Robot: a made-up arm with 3 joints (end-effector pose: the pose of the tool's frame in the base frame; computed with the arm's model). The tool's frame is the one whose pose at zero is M.
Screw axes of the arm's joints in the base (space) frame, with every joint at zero. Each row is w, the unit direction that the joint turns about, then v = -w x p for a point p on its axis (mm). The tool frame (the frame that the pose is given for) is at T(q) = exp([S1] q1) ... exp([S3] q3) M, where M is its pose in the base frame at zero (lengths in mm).
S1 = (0, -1, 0, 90, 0, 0)
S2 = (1, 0, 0, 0, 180, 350)
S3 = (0, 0, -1, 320, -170, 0)
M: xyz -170 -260 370 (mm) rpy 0 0 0 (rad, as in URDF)
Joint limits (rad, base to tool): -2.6..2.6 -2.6..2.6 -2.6..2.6
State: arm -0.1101 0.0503 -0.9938
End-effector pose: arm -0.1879 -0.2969 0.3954 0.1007 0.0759 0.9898
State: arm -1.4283 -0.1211 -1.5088
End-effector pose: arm 0.2391 -0.2936 0.3565 0.9925 1.2160 1.3063
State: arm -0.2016 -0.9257 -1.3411
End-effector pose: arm -0.1899 -0.1719 0.3017 -0.6585 0.7813 1.3264
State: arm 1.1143 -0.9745 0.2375
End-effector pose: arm -0.1797 -0.1432 0.0046 -0.7512 -1.1316 -0.7411
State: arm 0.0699 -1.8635 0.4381
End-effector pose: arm -0.1410 -0.1924 0.0344 -1.8229 -0.4558 -0.3674
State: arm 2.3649 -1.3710 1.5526
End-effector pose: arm 0.0103 -0.1576 -0.0565 -0.9244 1.8971 1.7414
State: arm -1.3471 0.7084 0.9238
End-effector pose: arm 0.2433 -0.4234 0.2706 -0.0425 1.5193 -1.2266
